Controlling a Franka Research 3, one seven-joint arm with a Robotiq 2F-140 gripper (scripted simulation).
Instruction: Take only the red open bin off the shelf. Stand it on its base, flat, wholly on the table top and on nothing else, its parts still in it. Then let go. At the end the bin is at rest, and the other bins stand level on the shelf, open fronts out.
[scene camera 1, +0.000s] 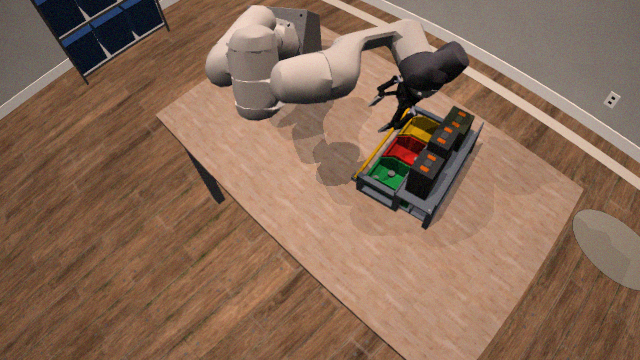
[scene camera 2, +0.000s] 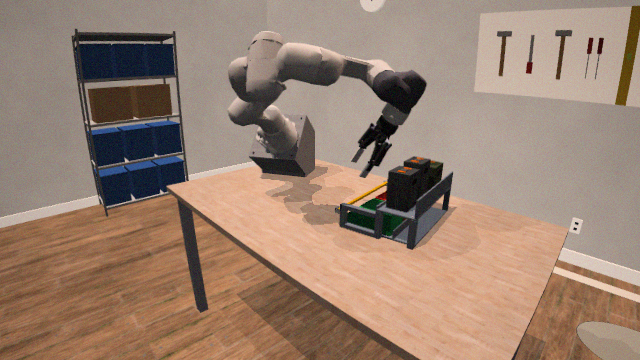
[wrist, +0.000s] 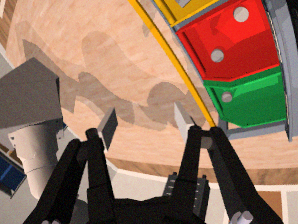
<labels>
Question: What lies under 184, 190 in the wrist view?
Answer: The gripper.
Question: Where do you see the gripper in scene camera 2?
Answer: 357, 169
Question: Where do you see the gripper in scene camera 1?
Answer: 375, 117
</labels>
